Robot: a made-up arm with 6 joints.
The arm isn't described. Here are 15 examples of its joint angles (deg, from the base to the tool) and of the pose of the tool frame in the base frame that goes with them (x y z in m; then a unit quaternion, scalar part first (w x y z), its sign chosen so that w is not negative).
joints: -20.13 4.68 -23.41 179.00 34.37 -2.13
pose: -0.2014 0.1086 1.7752 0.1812 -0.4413 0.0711 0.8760
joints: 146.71 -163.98 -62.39 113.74 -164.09 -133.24
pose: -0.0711 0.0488 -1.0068 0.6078 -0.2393 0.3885 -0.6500
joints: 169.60 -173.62 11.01 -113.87 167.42 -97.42
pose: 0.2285 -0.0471 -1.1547 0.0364 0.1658 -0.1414 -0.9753
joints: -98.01 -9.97 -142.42 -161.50 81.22 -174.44
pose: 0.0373 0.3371 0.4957 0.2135 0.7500 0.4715 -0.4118
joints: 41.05 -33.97 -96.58 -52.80 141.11 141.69
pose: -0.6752 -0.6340 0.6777 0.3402 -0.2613 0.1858 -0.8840
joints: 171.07 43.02 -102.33 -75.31 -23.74 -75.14
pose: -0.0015 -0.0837 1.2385 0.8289 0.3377 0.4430 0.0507
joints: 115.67 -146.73 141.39 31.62 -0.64 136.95
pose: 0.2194 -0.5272 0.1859 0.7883 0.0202 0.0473 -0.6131
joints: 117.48 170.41 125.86 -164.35 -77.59 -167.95
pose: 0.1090 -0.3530 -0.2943 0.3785 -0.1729 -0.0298 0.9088
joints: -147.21 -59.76 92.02 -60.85 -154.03 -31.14
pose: 0.5072 0.2293 1.0992 0.0338 -0.9068 0.0302 -0.4191
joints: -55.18 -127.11 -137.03 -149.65 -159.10 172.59
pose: -0.0972 0.2364 -0.4284 0.3860 -0.1846 -0.7559 -0.4955
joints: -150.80 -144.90 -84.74 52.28 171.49 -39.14
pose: 0.1700 0.0413 -0.8523 0.4789 0.2740 0.3731 0.7459
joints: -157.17 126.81 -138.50 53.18 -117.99 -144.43
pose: -0.5318 -0.1565 0.1855 0.2009 -0.2662 0.8441 0.4198
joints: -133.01 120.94 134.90 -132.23 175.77 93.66
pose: -0.2021 -0.2521 -0.3799 0.5449 -0.0155 -0.6339 0.5486
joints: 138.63 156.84 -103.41 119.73 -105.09 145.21
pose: -0.5904 0.6258 -0.3359 0.4551 -0.8357 0.2671 -0.1518
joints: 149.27 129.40 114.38 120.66 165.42 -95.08
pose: -0.2727 0.0923 -0.5943 0.7075 0.1179 -0.5744 -0.3946
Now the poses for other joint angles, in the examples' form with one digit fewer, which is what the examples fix.
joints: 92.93 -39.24 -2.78 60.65 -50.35 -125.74
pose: 0.112 -1.073 1.398 0.715 0.576 0.241 0.314
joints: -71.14 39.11 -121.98 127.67 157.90 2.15
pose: 0.096 -0.062 0.949 0.031 -0.461 0.678 -0.572
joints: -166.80 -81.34 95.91 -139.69 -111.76 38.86
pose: 0.678 0.045 0.866 0.281 0.066 -0.874 0.391
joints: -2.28 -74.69 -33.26 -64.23 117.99 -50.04
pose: -1.416 -0.017 0.332 0.849 0.418 0.266 -0.186
